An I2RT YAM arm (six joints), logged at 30 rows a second.
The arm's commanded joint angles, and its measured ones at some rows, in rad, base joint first. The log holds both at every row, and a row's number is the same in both.
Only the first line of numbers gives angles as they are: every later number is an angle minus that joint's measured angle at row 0.
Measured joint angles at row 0: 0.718 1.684 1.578 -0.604 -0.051 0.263
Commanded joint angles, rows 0 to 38: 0.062 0.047 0.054 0.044 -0.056 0.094; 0.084 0.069 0.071 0.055 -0.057 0.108; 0.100 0.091 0.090 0.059 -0.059 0.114; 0.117 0.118 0.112 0.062 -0.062 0.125; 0.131 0.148 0.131 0.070 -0.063 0.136; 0.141 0.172 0.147 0.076 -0.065 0.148; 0.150 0.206 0.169 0.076 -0.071 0.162; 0.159 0.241 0.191 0.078 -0.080 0.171; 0.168 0.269 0.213 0.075 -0.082 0.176; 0.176 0.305 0.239 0.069 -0.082 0.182; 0.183 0.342 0.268 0.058 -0.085 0.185; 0.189 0.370 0.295 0.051 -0.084 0.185; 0.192 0.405 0.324 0.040 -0.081 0.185; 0.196 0.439 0.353 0.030 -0.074 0.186; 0.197 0.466 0.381 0.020 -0.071 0.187; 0.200 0.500 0.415 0.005 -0.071 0.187; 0.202 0.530 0.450 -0.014 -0.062 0.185; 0.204 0.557 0.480 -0.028 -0.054 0.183; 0.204 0.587 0.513 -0.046 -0.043 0.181; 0.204 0.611 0.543 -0.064 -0.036 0.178; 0.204 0.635 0.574 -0.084 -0.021 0.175; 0.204 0.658 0.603 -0.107 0.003 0.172; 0.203 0.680 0.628 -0.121 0.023 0.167; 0.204 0.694 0.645 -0.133 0.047 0.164; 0.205 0.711 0.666 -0.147 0.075 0.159; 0.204 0.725 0.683 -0.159 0.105 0.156; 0.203 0.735 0.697 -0.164 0.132 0.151; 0.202 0.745 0.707 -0.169 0.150 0.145; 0.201 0.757 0.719 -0.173 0.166 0.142; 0.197 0.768 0.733 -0.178 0.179 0.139; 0.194 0.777 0.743 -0.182 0.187 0.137; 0.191 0.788 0.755 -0.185 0.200 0.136; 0.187 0.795 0.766 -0.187 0.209 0.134; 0.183 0.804 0.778 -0.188 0.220 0.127; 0.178 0.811 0.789 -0.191 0.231 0.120; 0.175 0.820 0.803 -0.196 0.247 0.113; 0.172 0.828 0.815 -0.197 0.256 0.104; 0.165 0.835 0.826 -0.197 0.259 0.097; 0.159 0.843 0.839 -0.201 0.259 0.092
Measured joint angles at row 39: 0.176 0.810 0.787 -0.166 0.206 0.121
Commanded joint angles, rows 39 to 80: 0.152 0.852 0.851 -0.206 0.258 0.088; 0.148 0.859 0.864 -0.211 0.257 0.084; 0.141 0.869 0.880 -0.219 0.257 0.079; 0.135 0.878 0.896 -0.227 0.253 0.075; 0.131 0.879 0.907 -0.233 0.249 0.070; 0.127 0.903 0.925 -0.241 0.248 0.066; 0.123 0.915 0.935 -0.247 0.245 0.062; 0.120 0.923 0.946 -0.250 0.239 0.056; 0.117 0.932 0.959 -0.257 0.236 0.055; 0.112 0.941 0.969 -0.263 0.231 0.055; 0.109 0.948 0.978 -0.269 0.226 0.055; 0.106 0.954 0.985 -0.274 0.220 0.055; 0.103 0.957 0.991 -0.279 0.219 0.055; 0.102 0.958 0.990 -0.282 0.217 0.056; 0.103 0.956 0.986 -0.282 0.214 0.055; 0.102 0.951 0.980 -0.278 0.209 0.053; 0.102 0.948 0.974 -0.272 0.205 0.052; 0.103 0.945 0.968 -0.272 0.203 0.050; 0.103 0.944 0.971 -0.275 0.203 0.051; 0.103 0.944 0.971 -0.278 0.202 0.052; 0.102 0.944 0.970 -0.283 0.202 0.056; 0.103 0.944 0.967 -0.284 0.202 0.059; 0.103 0.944 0.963 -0.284 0.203 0.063; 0.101 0.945 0.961 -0.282 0.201 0.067; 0.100 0.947 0.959 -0.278 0.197 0.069; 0.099 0.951 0.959 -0.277 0.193 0.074; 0.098 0.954 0.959 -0.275 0.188 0.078; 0.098 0.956 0.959 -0.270 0.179 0.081; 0.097 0.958 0.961 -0.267 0.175 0.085; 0.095 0.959 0.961 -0.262 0.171 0.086; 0.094 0.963 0.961 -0.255 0.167 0.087; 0.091 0.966 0.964 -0.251 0.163 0.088; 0.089 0.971 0.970 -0.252 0.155 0.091; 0.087 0.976 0.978 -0.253 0.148 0.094; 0.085 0.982 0.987 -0.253 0.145 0.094; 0.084 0.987 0.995 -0.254 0.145 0.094; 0.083 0.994 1.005 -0.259 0.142 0.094; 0.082 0.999 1.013 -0.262 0.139 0.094; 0.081 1.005 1.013 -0.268 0.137 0.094; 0.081 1.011 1.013 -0.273 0.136 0.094; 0.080 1.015 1.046 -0.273 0.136 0.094; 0.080 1.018 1.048 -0.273 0.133 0.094
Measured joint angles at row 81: 0.083 0.982 1.007 -0.257 0.147 0.082
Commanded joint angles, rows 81 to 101: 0.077 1.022 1.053 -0.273 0.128 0.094; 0.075 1.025 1.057 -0.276 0.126 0.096; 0.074 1.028 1.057 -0.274 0.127 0.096; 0.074 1.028 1.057 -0.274 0.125 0.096; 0.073 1.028 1.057 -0.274 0.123 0.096; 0.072 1.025 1.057 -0.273 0.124 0.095; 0.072 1.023 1.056 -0.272 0.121 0.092; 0.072 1.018 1.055 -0.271 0.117 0.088; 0.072 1.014 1.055 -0.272 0.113 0.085; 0.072 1.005 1.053 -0.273 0.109 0.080; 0.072 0.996 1.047 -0.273 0.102 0.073; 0.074 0.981 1.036 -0.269 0.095 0.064; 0.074 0.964 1.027 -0.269 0.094 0.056; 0.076 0.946 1.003 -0.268 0.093 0.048; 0.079 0.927 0.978 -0.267 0.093 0.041; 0.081 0.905 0.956 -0.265 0.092 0.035; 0.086 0.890 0.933 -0.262 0.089 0.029; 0.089 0.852 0.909 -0.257 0.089 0.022; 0.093 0.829 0.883 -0.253 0.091 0.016; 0.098 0.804 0.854 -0.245 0.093 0.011; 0.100 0.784 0.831 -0.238 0.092 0.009
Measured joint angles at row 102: 0.083 0.893 0.872 -0.252 0.102 0.042
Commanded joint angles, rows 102 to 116: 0.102 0.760 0.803 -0.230 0.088 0.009; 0.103 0.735 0.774 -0.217 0.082 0.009; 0.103 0.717 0.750 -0.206 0.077 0.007; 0.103 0.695 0.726 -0.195 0.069 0.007; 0.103 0.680 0.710 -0.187 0.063 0.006; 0.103 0.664 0.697 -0.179 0.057 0.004; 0.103 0.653 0.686 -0.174 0.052 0.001; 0.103 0.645 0.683 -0.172 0.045 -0.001; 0.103 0.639 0.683 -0.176 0.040 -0.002; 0.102 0.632 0.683 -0.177 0.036 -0.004; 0.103 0.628 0.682 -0.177 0.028 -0.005; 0.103 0.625 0.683 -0.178 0.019 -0.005; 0.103 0.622 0.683 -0.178 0.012 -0.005; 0.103 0.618 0.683 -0.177 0.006 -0.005; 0.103 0.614 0.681 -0.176 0.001 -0.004
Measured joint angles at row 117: 0.102 0.653 0.701 -0.184 0.031 0.012
